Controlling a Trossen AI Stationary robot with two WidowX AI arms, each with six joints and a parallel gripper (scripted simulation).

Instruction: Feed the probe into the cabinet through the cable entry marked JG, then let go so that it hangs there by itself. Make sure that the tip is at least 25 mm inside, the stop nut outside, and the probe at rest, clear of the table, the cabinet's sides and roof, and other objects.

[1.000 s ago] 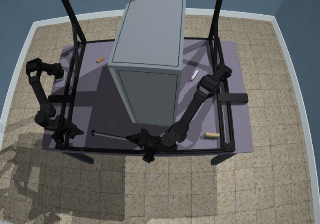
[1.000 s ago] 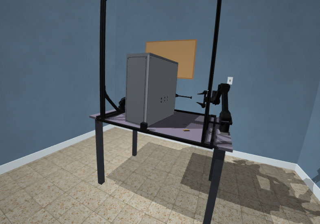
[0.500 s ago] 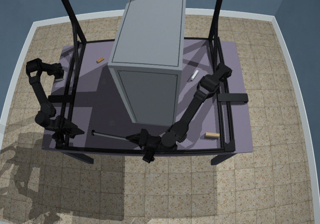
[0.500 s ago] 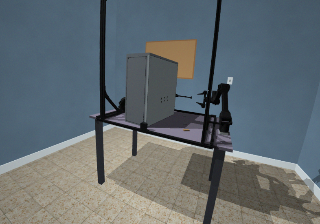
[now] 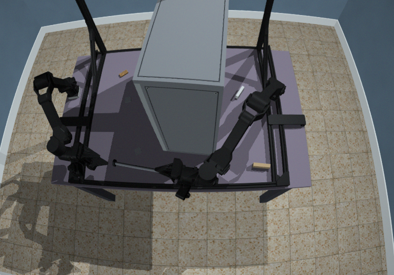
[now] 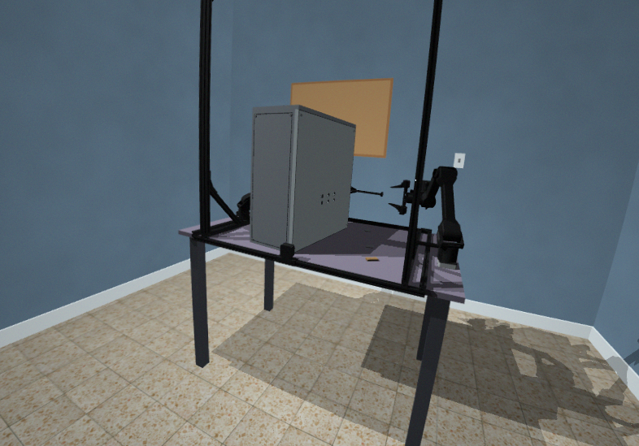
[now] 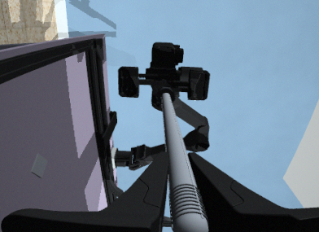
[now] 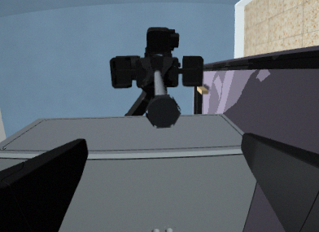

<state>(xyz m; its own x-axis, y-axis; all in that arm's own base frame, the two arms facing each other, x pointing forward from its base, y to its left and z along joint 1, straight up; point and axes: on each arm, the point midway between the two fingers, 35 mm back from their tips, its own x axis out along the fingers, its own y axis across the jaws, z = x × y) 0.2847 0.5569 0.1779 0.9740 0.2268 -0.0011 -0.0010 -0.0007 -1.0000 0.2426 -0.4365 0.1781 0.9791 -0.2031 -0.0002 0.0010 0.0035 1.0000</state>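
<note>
Right now the probe is 18 cm to the left of my right hand and 2 cm ahead of it. From my right hand the other things lie so: wooden block: 65 cm to the left, 18 cm below, 5 cm behind; white block: 56 cm to the left, 41 cm behind, 19 cm below; JG mark: 28 cm behind, 25 cm to the left, 2 cm below.
Now: the probe 1 cm behind my left hand and 9 cm to the right of it. Round my left hand: wooden block (8 cm behind, 38 cm to the left, 18 cm below); then white block (44 cm behind, 29 cm to the left, 19 cm below); then JG mark (30 cm behind, 2 cm to the right, 2 cm below).
</note>
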